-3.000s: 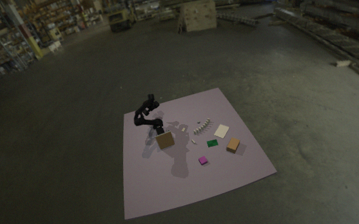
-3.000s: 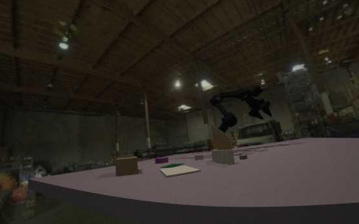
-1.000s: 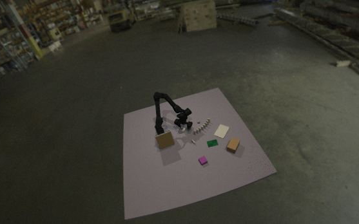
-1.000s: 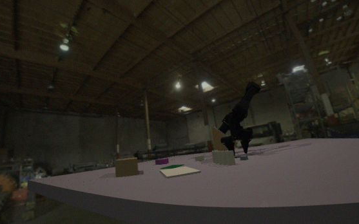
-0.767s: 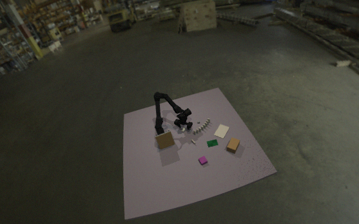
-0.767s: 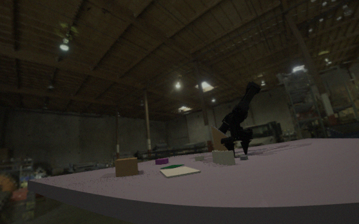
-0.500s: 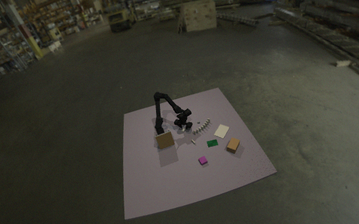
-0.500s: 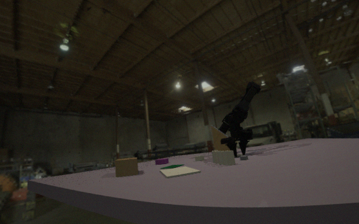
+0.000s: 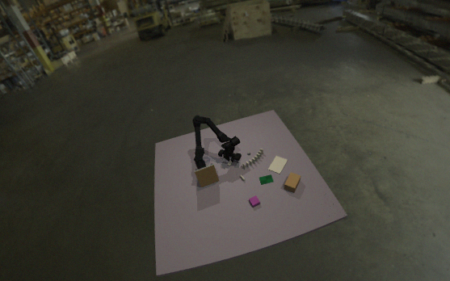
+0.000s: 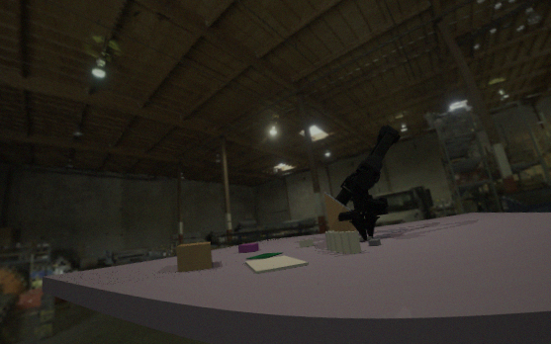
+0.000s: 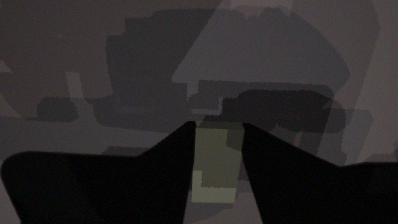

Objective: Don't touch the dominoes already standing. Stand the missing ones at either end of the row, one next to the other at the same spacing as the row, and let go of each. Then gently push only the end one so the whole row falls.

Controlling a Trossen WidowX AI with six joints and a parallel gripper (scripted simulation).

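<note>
The small dark piece lies 17 cm ahead of my gripper tip, 1 cm to the left of it and 1 cm above it. The rest, counted from my gripper tip: magenta block 1 cm ahead, 44 cm to the right, 1 cm above; cream flat tile 33 cm ahead, 22 cm to the right; green flat tile 18 cm ahead, 30 cm to the right.
</note>
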